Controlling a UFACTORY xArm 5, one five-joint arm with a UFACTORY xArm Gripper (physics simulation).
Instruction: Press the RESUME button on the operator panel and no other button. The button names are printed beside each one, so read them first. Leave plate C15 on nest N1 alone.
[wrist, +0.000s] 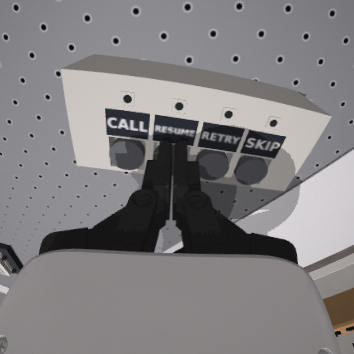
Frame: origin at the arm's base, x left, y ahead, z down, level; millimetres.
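Where they show: gripper, between the fingertips: (172, 158).
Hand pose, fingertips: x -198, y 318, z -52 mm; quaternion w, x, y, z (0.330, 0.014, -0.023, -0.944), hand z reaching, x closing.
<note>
After its pixels a point has its place.
The operator panel (89, 117) {x -172, y 369, z -43 mm} is a pale box with four dark round buttons under printed labels: CALL, RESUME, RETRY and SKIP from left to right. The RESUME label (175, 131) {x -209, y 329, z -44 mm} is above my fingertips. My gripper (172, 158) {x -198, y 318, z -52 mm} is shut and empty; its tips overlap the lower edge of that label and cover most of the RESUME button (158, 151). Whether they touch it cannot be told. The CALL button (127, 154) {x -173, y 336, z -46 mm} is left of the fingers; the RETRY button (212, 165) {x -214, y 293, z -46 mm} and the SKIP button (251, 170) {x -235, y 272, z -46 mm} are to their right. Plate C15 and nest N1 do not show.
The panel stands on a grey table top (150, 22) {x -230, y 387, z 9 mm} with a grid of holes. A small dark hole sits above each label. A white surface (327, 200) {x -300, y 87, z 22 mm} lies beyond the table's edge at the right. Part of a dark object (9, 256) {x 220, y 303, z -2 mm} shows at the left edge, and a brown object (342, 306) at the lower right.
</note>
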